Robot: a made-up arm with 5 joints. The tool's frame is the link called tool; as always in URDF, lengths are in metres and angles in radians.
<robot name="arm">
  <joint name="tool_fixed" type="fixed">
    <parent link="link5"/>
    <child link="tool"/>
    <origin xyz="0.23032 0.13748 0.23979" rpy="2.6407 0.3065 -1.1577"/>
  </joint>
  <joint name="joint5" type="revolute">
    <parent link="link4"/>
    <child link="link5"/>
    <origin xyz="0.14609 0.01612 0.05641" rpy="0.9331 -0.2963 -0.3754"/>
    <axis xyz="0 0 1"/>
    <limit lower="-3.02" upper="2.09"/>
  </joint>
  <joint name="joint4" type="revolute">
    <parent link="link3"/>
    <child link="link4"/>
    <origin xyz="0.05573 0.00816 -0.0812" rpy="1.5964 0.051 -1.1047"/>
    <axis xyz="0 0 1"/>
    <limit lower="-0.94" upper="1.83"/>
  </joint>
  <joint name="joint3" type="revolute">
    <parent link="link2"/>
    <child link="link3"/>
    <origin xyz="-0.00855 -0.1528 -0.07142" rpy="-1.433 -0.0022 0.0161"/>
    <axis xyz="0 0 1"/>
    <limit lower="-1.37" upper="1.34"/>
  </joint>
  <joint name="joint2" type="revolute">
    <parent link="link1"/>
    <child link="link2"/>
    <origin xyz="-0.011 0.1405 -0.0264" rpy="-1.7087 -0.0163 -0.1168"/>
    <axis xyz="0 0 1"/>
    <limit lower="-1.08" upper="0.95"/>
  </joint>
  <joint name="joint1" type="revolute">
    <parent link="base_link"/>
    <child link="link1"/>
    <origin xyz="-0.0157 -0.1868 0.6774" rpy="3.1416 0 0"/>
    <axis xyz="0 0 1"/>
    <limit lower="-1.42" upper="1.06"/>
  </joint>
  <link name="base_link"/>
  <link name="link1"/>
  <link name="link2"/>
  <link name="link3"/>
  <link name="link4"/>
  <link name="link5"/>
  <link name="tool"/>
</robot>
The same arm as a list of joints. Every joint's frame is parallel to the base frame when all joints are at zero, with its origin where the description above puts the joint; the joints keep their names.
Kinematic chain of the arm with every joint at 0, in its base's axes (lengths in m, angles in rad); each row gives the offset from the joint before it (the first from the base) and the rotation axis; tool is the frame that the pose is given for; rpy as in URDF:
joint1: xyz -0.0157 -0.1868 0.6774 axis -z
joint2: xyz -0.011 -0.1405 0.0264 axis 0.1177 -0.983498 0.1374
joint3: xyz -0.0169 0.0481 -0.161 axis 0 0.0001 1
joint4: xyz 0.0544 0.0146 -0.0812 axis -0.835301 -0.549201 -0.0255
joint5: xyz 0.0333 -0.1537 0.0072 axis -0.731111 0.106402 -0.67391
tool: xyz -0.207 -0.2407 -0.1693 rpy -0.3622 0.5139 0.0348
Joint limits (rad, base to tool): -1.42..1.06 -1.08..0.95 -1.37..1.34 -0.94..1.83 -3.02..2.09

